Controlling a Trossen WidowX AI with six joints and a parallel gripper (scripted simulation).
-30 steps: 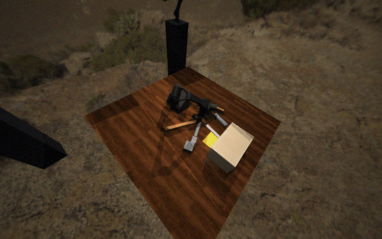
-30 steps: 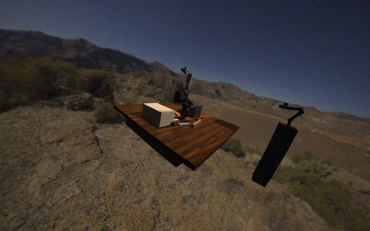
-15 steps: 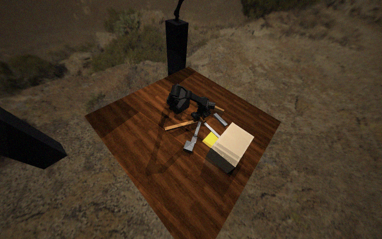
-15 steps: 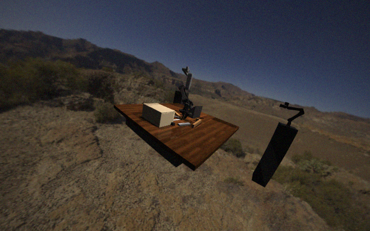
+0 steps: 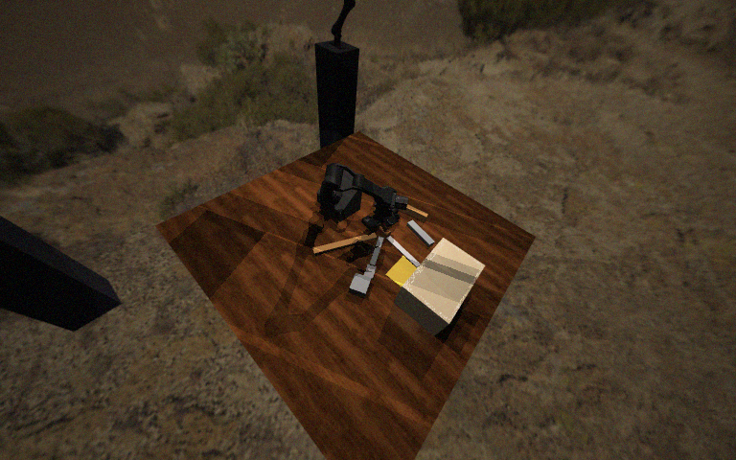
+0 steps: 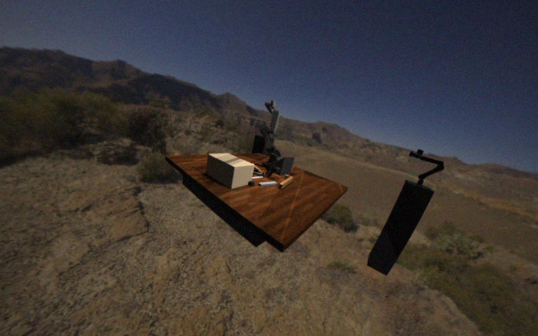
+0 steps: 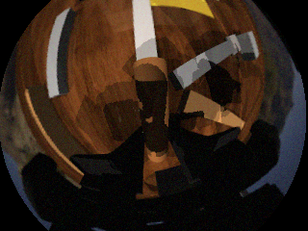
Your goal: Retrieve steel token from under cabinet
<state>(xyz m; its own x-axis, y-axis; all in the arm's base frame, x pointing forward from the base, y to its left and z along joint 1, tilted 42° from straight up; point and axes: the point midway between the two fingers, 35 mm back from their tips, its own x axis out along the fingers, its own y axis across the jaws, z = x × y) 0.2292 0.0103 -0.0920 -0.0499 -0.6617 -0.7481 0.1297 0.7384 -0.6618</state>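
Right now my gripper tip is 170 mm short of the grey bar and 120 mm to the right of it. From my gripper tip the other things lie so: wooden stick 40 mm behind, 180 mm to the right; then grey block 150 mm ahead, 290 mm to the right, 10 mm above; then grey scraper 110 mm ahead, 160 mm to the right.
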